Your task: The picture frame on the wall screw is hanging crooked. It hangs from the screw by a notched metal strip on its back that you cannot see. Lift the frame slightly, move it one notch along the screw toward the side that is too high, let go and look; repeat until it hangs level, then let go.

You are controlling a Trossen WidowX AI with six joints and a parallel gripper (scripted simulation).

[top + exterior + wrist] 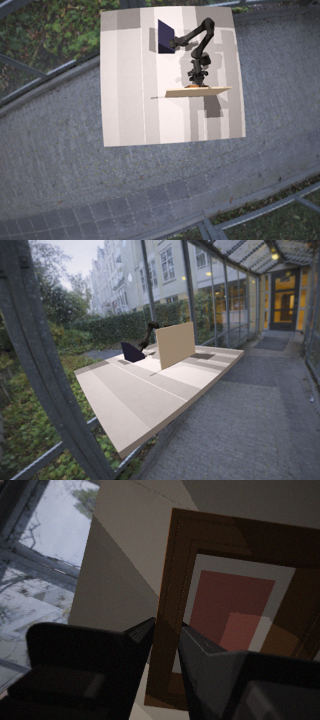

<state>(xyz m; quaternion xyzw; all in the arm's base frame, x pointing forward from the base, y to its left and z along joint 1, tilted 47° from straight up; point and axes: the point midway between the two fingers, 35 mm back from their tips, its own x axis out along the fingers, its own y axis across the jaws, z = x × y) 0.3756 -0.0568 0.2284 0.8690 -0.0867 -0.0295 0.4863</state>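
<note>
The picture frame lies 5 cm below my gripper tip and 2 cm to the right of it. From my gripper tip the other things lie so: beige wall panel (6 cm below, 2 cm to the right, 1 cm ahead).
</note>
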